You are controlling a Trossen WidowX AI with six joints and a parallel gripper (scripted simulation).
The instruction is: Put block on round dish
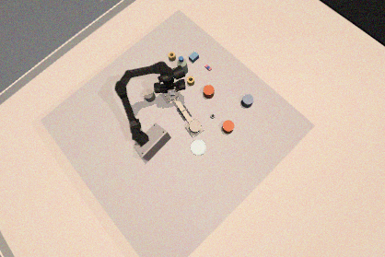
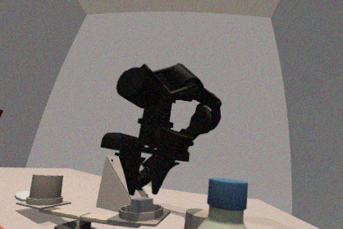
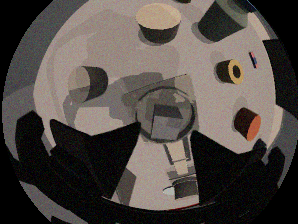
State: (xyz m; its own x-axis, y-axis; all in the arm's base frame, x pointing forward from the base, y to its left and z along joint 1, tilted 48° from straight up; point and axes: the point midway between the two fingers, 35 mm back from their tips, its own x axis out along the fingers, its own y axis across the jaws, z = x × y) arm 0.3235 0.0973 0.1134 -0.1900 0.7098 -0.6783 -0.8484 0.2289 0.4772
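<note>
The grey block is 20 mm below my gripper tip. Also, from my gripper tip: grey cup 20 mm behind, 280 mm to the right, 50 mm below; then blue cube 290 mm ahead, 160 mm to the left, 90 mm below; then tan cup 50 mm ahead, 170 mm to the left, 70 mm below.
</note>
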